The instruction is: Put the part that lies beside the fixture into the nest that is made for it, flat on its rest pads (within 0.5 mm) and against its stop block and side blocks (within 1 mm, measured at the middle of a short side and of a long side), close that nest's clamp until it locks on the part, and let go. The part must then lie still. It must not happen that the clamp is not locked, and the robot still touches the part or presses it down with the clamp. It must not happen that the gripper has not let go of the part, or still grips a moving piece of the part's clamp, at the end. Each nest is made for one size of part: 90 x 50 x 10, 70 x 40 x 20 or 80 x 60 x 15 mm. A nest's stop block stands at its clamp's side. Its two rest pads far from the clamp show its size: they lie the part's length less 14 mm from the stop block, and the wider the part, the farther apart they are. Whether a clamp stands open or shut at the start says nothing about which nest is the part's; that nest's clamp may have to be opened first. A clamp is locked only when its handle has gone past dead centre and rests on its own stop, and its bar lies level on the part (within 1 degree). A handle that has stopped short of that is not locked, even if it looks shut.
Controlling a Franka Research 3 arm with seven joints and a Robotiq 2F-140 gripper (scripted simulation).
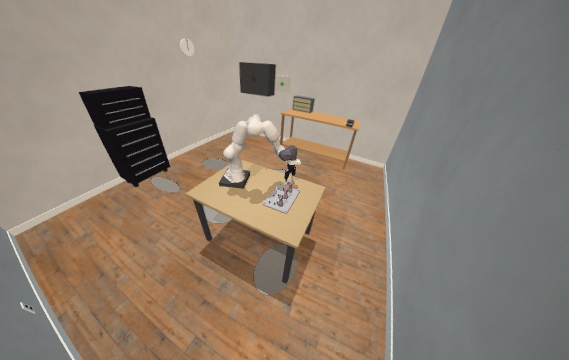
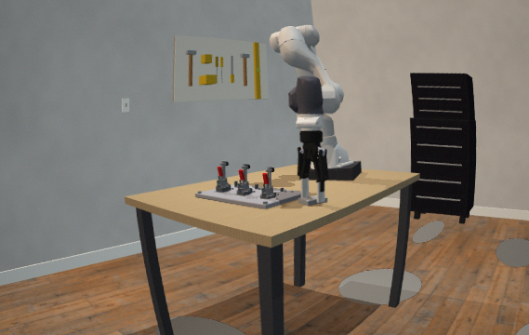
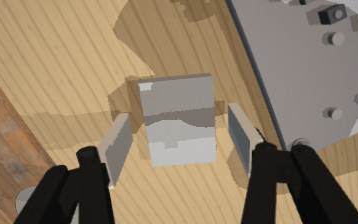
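Right now the grey part is 3 cm below my hand. Also, from my hand: grey fixture plate 7 cm ahead, 24 cm to the right, 3 cm below; clamp 11 cm ahead, 35 cm to the right, 3 cm above.
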